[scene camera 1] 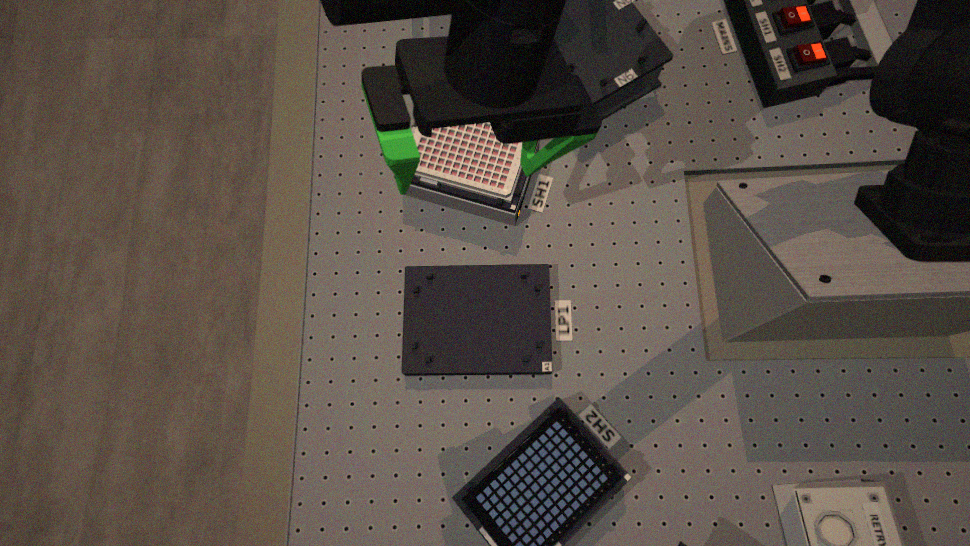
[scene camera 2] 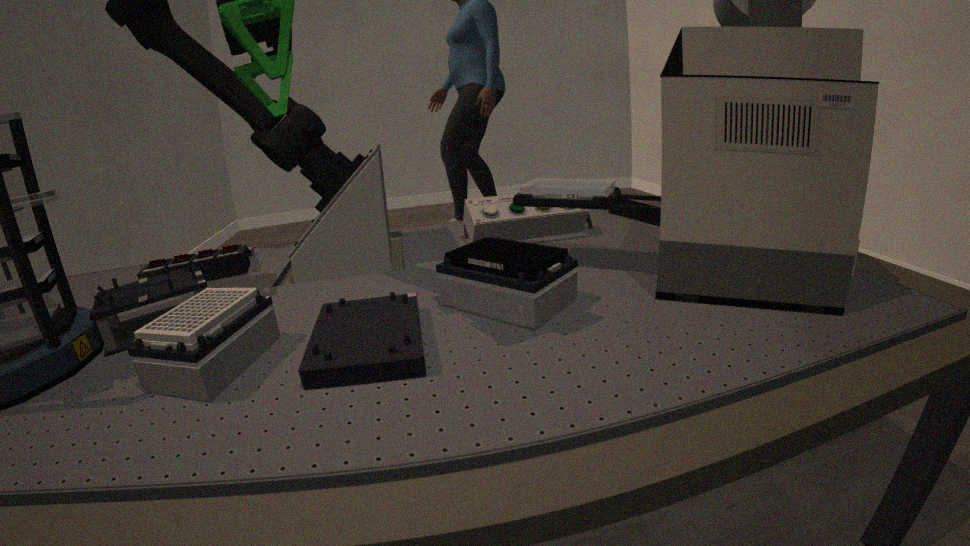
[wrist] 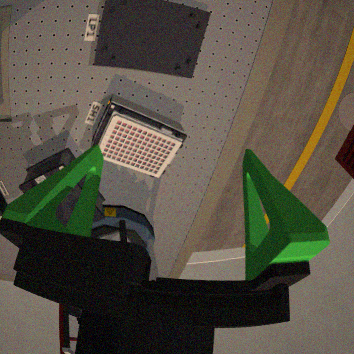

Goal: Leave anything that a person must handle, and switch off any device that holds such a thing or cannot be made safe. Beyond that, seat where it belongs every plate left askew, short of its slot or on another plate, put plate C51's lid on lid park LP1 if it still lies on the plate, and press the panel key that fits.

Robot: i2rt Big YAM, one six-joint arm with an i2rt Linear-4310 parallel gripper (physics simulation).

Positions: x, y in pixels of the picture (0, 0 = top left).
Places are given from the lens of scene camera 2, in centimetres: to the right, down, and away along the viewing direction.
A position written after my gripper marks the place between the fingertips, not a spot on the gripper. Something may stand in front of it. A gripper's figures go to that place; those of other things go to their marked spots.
my gripper [scene camera 2: 279, 98]: -20, -17, 39
pink-welled plate [scene camera 2: 199, 315]: -30, 4, 42
blue-welled plate [scene camera 2: 507, 258]: 3, -2, 52
